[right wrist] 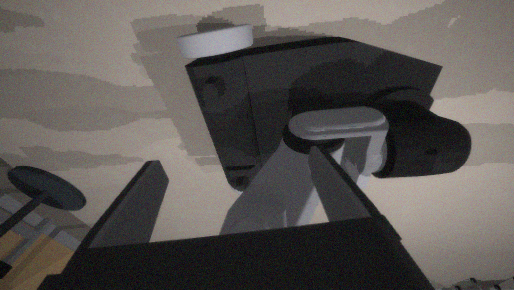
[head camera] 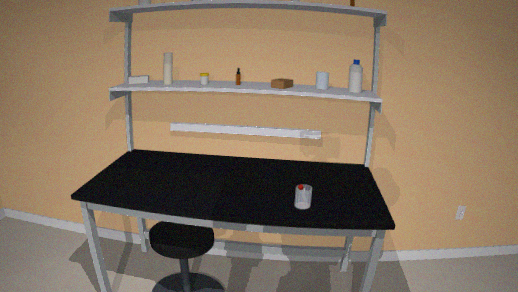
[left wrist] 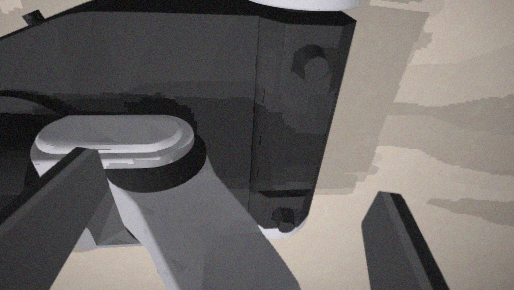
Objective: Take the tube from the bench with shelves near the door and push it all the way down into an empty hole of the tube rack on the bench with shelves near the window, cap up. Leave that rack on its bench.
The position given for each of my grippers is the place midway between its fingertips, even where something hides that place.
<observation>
my left gripper: left wrist 234, 187; not seen in the right wrist view (out of frame); not seen in the head camera view (out of frame)
my right gripper: right wrist 238, 163; not seen in the head camera view (out of frame); not seen in the left wrist view (out of frame)
</observation>
